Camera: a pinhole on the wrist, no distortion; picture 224 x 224 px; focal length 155.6 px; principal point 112.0 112.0 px. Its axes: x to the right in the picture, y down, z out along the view. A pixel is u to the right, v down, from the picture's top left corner.
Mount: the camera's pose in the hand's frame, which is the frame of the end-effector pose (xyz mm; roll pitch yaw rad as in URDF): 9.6 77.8 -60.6 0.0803 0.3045 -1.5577
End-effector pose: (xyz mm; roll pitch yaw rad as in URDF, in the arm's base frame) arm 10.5 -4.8 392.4 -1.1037 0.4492 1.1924
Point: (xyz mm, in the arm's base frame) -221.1 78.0 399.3
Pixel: 44 113
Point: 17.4 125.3 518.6
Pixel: 215 155
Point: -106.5 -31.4 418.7
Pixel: 94 41
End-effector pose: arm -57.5 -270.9 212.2 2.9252 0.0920 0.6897
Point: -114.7 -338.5 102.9
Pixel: 134 57
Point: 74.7 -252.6 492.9
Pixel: behind the camera
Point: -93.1 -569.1 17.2
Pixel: 20 14
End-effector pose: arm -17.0 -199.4 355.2 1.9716 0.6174 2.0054
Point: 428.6 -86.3 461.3
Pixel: 11 72
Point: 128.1 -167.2 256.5
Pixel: 135 137
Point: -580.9 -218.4 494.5
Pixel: behind the camera
